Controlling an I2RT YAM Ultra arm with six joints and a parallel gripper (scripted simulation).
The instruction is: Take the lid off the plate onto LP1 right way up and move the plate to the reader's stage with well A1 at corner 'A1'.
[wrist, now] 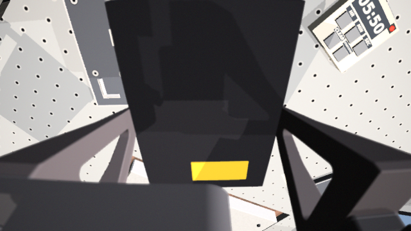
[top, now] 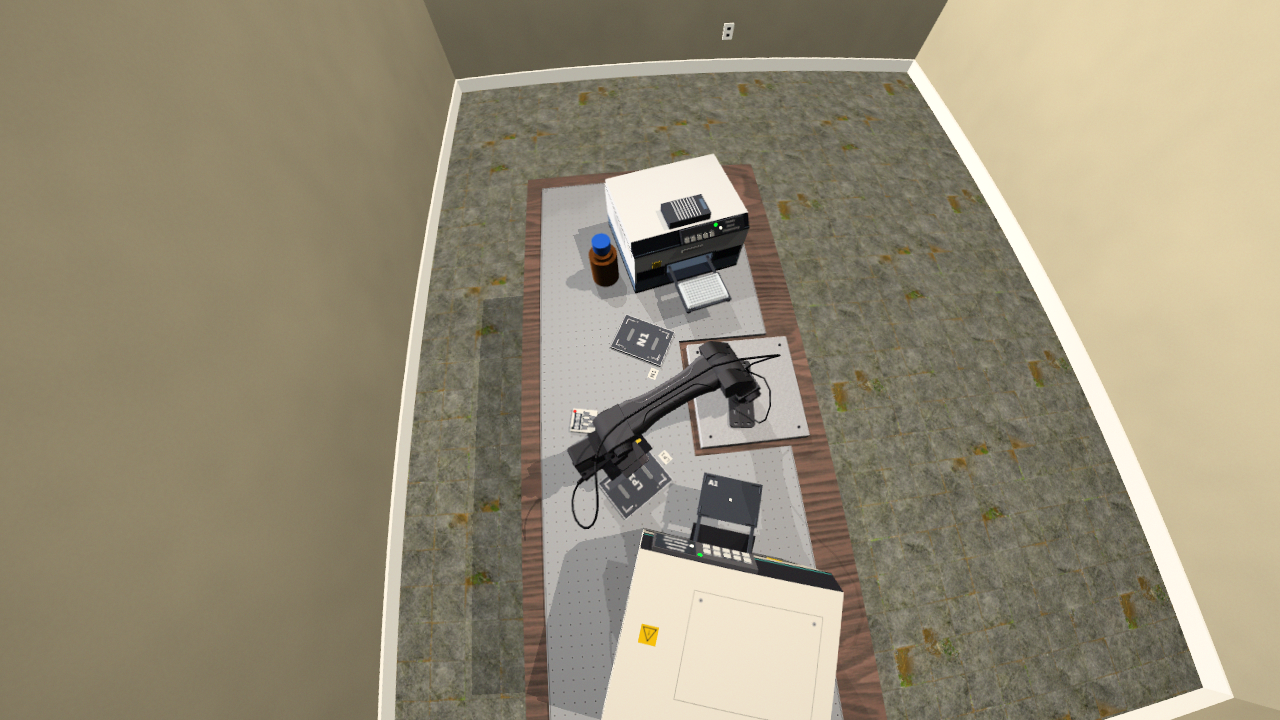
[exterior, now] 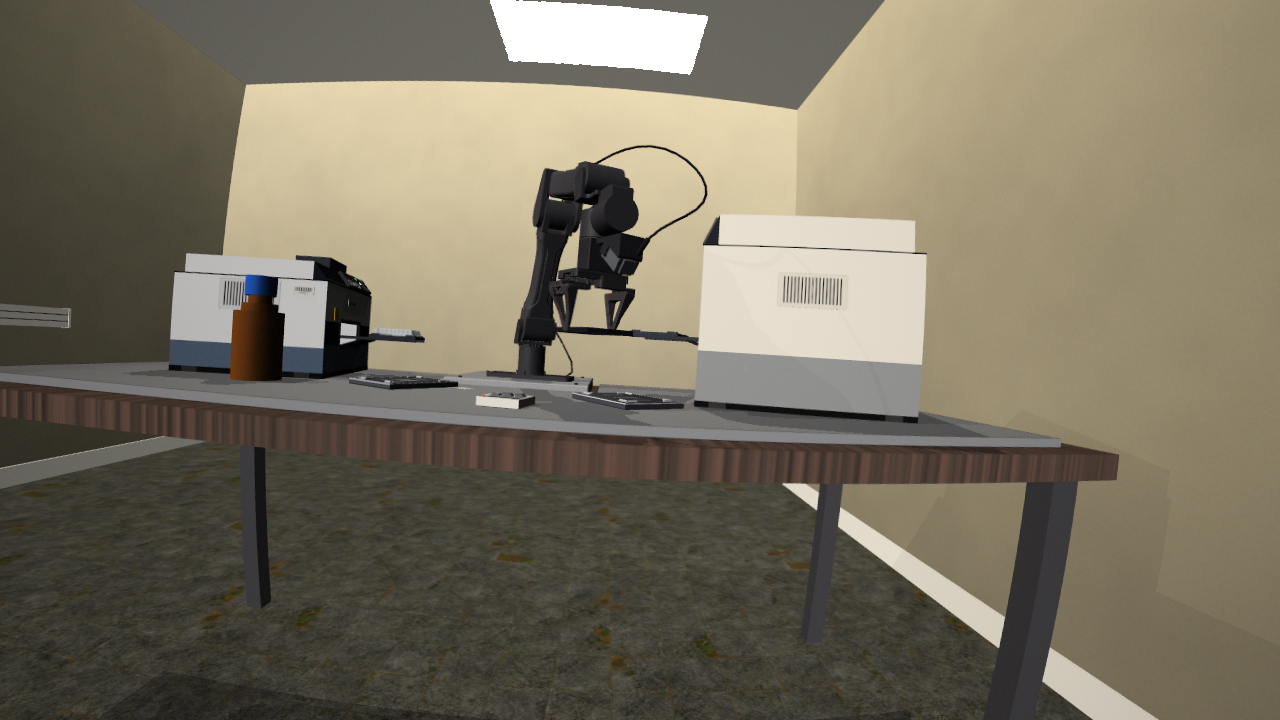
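Now: hand 11 cm past the LP1 tag and 12 cm above it. From my hand the other things lie so: lid: right at my hand; then capped brown bottle: 8 cm ahead, 59 cm to the right, 1 cm below; then clear well plate: 22 cm behind, 48 cm to the right, 2 cm below.
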